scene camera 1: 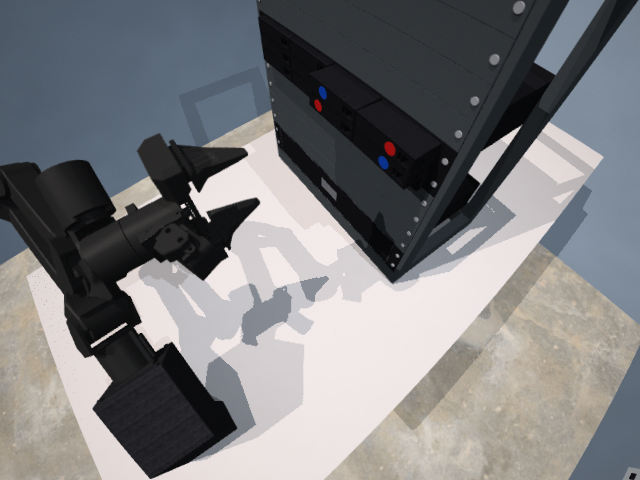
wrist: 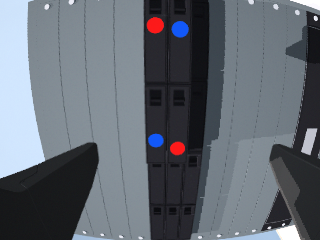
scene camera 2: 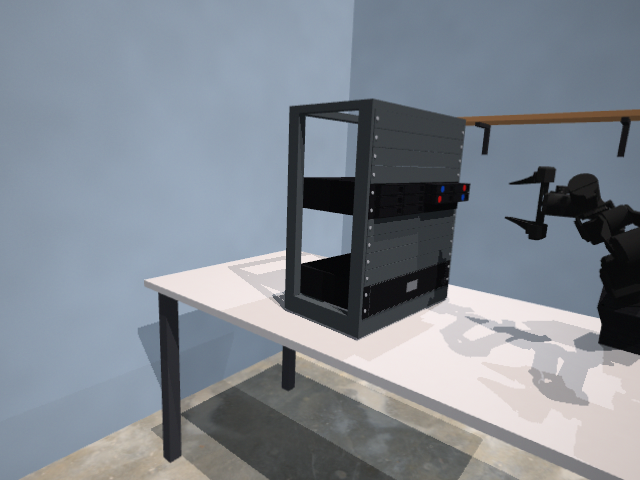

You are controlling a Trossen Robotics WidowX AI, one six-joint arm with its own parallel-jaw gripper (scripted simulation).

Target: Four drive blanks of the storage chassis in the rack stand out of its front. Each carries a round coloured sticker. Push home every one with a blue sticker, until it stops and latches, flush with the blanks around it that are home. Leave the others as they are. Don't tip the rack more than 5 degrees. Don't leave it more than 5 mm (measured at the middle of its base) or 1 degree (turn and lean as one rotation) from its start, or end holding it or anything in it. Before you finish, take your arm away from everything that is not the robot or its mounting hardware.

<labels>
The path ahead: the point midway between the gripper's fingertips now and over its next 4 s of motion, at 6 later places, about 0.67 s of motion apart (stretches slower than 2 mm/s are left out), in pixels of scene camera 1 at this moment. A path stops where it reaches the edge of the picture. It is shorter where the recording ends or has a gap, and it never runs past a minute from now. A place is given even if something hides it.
My gripper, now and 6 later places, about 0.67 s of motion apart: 253, 178; 277, 143; 294, 122; 295, 119; 300, 122; 327, 149; 352, 177
</labels>
